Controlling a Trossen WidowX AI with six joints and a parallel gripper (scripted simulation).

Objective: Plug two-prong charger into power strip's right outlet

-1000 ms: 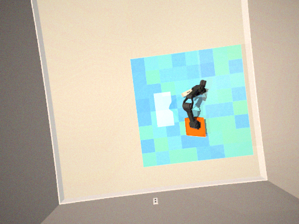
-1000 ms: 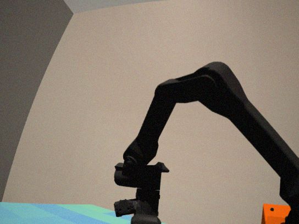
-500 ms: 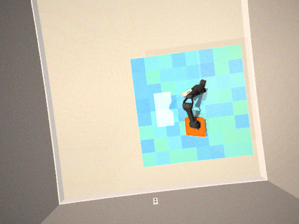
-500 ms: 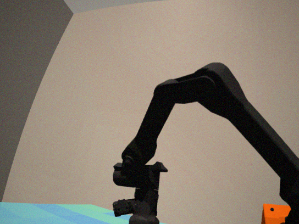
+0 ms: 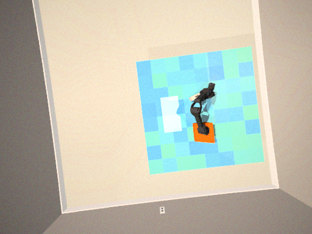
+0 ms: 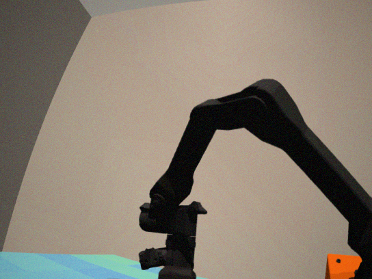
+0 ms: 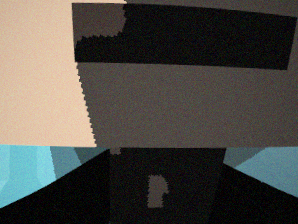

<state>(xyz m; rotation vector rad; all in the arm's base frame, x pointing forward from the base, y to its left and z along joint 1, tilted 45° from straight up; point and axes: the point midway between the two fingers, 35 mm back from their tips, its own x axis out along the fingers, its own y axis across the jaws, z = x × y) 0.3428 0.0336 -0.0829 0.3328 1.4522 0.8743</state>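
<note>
Right now the dark grey charger is 2 cm ahead of my gripper tip, 1 cm to the left of it and 1 cm above it.
</note>
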